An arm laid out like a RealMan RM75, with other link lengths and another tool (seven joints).
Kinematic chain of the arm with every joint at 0, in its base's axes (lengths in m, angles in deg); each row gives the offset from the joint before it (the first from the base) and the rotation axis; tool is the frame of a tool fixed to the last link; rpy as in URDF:
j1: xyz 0 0 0.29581 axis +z
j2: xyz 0 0 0 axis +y
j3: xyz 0 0 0.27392 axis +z
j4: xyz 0 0 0 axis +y
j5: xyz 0 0 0.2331 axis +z
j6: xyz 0 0 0 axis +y
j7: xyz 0 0 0.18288 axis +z
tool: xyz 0.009 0 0.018 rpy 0 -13.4 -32.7
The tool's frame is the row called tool.
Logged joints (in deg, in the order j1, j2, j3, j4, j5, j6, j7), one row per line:
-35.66 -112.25 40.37 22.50 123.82 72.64 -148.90
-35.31 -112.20 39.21 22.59 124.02 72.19 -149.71
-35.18 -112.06 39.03 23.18 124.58 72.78 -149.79
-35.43 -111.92 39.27 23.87 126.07 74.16 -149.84
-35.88 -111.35 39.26 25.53 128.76 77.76 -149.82
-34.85 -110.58 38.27 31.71 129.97 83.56 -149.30
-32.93 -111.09 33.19 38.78 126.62 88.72 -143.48
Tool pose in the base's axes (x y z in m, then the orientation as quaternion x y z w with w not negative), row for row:
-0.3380 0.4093 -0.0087 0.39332 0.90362 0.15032 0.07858
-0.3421 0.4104 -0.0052 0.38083 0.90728 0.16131 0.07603
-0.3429 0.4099 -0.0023 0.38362 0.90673 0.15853 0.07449
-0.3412 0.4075 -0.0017 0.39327 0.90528 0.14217 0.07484
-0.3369 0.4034 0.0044 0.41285 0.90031 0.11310 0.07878
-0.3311 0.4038 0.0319 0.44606 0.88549 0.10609 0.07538
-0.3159 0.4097 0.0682 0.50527 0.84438 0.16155 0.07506
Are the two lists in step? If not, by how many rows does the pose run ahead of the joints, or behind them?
They are in step.
